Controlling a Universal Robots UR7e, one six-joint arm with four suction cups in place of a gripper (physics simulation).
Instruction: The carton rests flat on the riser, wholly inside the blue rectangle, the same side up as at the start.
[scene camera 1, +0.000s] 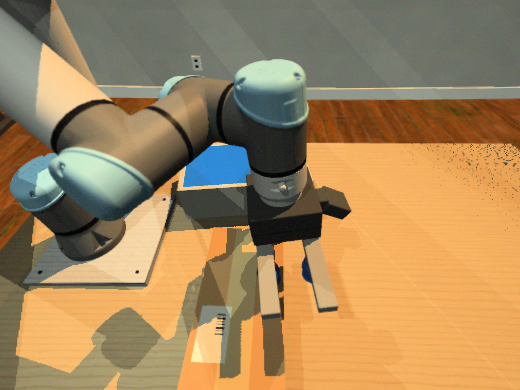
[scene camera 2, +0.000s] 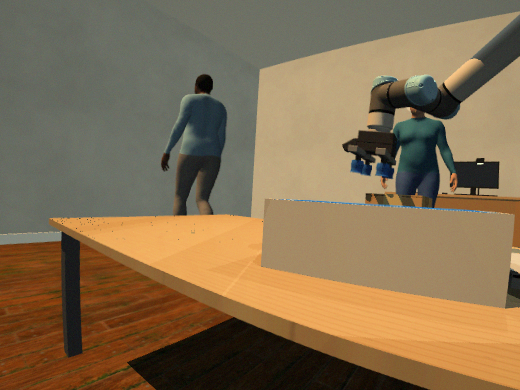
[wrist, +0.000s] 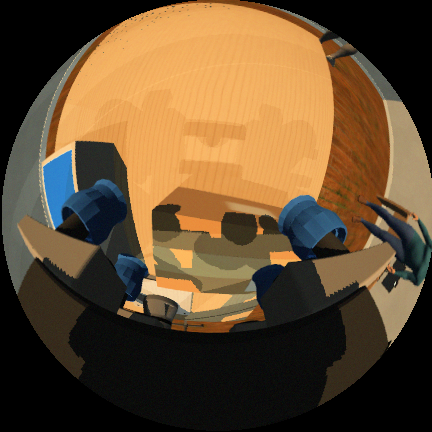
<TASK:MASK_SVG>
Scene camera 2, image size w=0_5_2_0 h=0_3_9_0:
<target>riser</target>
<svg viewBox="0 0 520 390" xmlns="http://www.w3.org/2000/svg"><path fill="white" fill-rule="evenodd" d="M265 199L261 267L388 291L505 308L515 214L313 200Z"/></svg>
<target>carton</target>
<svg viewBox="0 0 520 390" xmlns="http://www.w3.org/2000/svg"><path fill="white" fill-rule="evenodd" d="M365 204L432 208L432 198L420 195L366 193Z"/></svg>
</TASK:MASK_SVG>
